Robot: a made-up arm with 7 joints. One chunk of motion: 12 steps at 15 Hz.
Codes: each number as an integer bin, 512 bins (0 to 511) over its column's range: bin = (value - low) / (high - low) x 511, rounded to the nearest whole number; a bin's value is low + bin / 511 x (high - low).
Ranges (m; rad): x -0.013..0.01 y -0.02..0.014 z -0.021..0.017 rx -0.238..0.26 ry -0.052..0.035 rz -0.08..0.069
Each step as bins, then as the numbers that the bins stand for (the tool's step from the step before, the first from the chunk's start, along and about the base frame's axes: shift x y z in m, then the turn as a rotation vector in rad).
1 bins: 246 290 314 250 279 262
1 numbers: -0.00193 -0.00070 0.00235 0.00564 -0.00450 -0.00360
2 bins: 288 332 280 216 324 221
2 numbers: -0.00004 0.00209 -0.00018 -0.02750 0.00316 -0.01556
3 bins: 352 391 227 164 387 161
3 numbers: 0.00284 0.00602 -0.00412 -0.07817 0.01389 -0.03305
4 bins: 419 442 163 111 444 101
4 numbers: 0.00586 0.00941 -0.00888 -0.12982 0.02359 -0.05055
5 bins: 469 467 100 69 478 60
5 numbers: 0.00811 0.01107 -0.01356 -0.17076 0.02938 -0.06250
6 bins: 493 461 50 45 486 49
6 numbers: 0.00919 0.01067 -0.01728 -0.19414 0.03074 -0.06571
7 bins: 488 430 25 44 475 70
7 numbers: 0.00896 0.00861 -0.01914 -0.19512 0.02887 -0.05959
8 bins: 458 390 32 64 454 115
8 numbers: 0.00761 0.00595 -0.01862 -0.17563 0.02530 -0.04647
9 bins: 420 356 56 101 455 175
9 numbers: 0.00590 0.00369 -0.01684 -0.13957 0.02547 -0.02897
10 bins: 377 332 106 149 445 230
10 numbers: 0.00397 0.00209 -0.01312 -0.09279 0.02376 -0.01294
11 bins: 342 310 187 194 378 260
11 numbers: 0.00239 0.00063 -0.00709 -0.04894 0.01236 -0.00419
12 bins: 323 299 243 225 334 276
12 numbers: 0.00154 -0.00011 -0.00293 -0.01872 0.00486 0.00048
